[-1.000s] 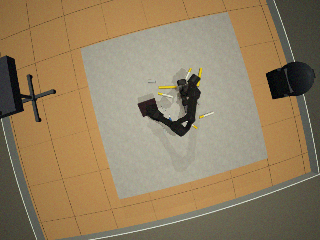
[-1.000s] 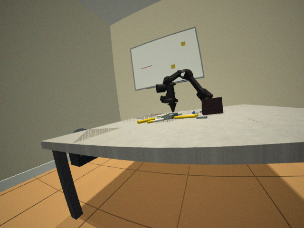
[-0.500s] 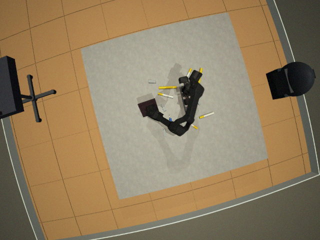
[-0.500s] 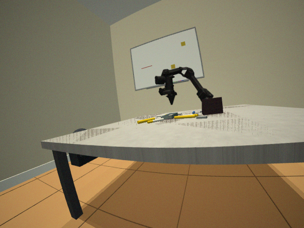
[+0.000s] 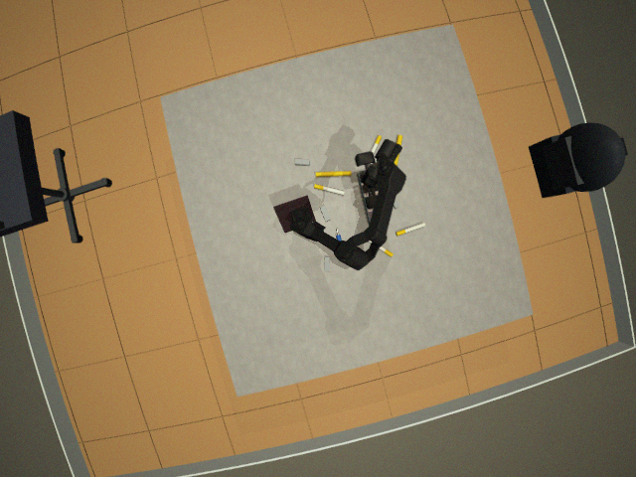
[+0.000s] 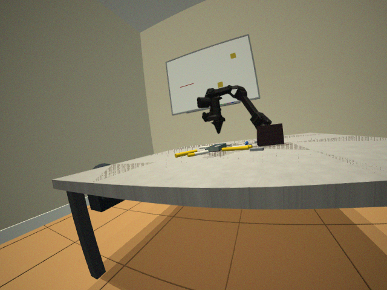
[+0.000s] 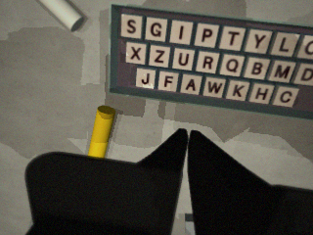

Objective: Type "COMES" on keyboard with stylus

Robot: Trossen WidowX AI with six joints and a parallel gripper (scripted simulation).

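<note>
Now: gripper tip 130 mm past the stylus, 170 mm to the left of it and 90 mm above it. Also, from my gripper tip: stylus tip 130 mm behind, 140 mm to the right, 90 mm below.
</note>
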